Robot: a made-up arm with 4 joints.
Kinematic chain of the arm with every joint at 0, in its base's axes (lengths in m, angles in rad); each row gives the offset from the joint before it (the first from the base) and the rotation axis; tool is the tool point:
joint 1: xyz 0 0 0.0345 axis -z
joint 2: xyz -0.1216 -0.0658 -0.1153 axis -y
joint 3: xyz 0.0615 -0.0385 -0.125 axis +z
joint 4: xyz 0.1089 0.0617 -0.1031 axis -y
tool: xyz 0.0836 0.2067 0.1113
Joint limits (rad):
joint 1: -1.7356..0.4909
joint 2: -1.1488..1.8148
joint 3: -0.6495..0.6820
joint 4: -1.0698..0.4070
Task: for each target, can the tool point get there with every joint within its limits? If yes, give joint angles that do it. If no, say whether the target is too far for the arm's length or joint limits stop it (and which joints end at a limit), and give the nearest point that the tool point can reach.
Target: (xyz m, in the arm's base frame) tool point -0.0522 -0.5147 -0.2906
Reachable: no: joint limits stop it (at a limit: joint 1, joint 2, joint 3, joint 4) | nearest point -0.2046 -0.3518 -0.2588 | short by 0.225 m
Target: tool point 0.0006 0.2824 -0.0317
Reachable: yes | joints -0.9931 0.6626 -0.0422 -0.5875
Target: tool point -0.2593 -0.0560 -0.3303
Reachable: yes | joints -1.2572 -0.8855 0.3603 -0.4719
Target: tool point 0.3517 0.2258 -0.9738
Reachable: no: too far | nearest point 0.1094 0.0702 -0.5026 | short by 0.552 m
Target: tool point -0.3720 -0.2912 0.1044
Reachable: no: joint limits stop it (at a limit: joint 1, joint 2) | nearest point -0.2017 -0.0807 0.0914 | short by 0.271 m
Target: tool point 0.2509 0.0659 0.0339
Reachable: yes | joints 0.0950 0.7056 -0.2882 -0.3262
